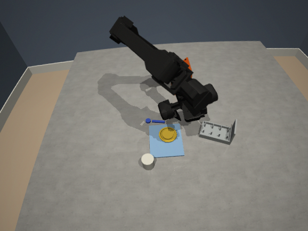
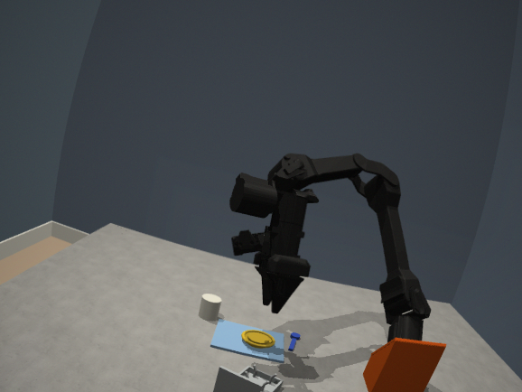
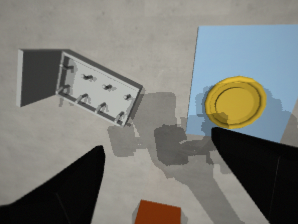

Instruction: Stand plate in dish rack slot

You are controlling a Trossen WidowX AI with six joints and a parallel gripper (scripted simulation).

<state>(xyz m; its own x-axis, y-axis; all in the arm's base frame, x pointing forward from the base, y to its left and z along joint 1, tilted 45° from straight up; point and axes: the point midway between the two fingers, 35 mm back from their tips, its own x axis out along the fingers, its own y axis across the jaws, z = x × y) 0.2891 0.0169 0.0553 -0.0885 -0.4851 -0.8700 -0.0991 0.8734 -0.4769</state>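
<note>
Now: gripper tip 1 cm past the yellow plate, 8 cm to the left of it and 11 cm above it. The rest, counted from my gripper tip: grey dish rack (1 cm ahead, 11 cm to the left, 11 cm below); blue spoon (9 cm behind, 14 cm to the right, 13 cm below); light blue mat (1 cm ahead, 9 cm to the right, 13 cm below).
</note>
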